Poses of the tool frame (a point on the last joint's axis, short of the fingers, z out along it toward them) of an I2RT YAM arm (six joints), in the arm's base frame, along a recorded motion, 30 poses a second.
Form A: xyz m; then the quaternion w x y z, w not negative.
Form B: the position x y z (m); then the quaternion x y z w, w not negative. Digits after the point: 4 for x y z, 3 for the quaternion.
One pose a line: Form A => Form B
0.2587 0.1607 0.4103 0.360 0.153 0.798 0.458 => 0.2587 0.1607 0.4103 0.153 0.798 0.458 0.360
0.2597 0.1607 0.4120 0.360 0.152 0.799 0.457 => 0.2597 0.1607 0.4120 0.152 0.799 0.457 0.360
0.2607 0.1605 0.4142 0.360 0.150 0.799 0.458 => 0.2607 0.1605 0.4142 0.150 0.799 0.458 0.360
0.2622 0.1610 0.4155 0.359 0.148 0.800 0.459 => 0.2622 0.1610 0.4155 0.148 0.800 0.459 0.359
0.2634 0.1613 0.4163 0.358 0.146 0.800 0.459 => 0.2634 0.1613 0.4163 0.146 0.800 0.459 0.358
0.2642 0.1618 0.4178 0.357 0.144 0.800 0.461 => 0.2642 0.1618 0.4178 0.144 0.800 0.461 0.357
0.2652 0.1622 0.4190 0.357 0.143 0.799 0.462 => 0.2652 0.1622 0.4190 0.143 0.799 0.462 0.357
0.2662 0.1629 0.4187 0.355 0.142 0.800 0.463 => 0.2662 0.1629 0.4187 0.142 0.800 0.463 0.355
